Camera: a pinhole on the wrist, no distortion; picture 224 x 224 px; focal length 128.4 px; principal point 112.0 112.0 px. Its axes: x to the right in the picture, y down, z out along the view. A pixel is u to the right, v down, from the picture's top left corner.
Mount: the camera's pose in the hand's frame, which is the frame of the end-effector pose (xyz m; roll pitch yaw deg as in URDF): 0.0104 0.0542 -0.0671 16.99 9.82 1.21
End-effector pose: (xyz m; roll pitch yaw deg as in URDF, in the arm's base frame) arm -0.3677 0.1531 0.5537 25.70 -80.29 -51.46
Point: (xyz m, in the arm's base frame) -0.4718 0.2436 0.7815
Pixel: 187.5 148.0
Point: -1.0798 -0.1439 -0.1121
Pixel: outside the picture
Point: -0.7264 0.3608 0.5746
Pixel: 73.0 144.4
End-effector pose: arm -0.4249 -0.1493 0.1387 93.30 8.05 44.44
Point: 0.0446 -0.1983 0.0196
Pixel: 170.2 119.8
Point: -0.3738 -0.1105 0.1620
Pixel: 166.7 114.6
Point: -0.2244 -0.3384 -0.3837
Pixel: 111.4 8.7
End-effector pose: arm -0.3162 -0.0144 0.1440 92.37 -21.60 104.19
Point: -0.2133 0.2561 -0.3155
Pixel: outside the picture
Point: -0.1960 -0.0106 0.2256
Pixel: 84.3 181.6
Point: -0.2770 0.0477 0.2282
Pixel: 161.9 158.1
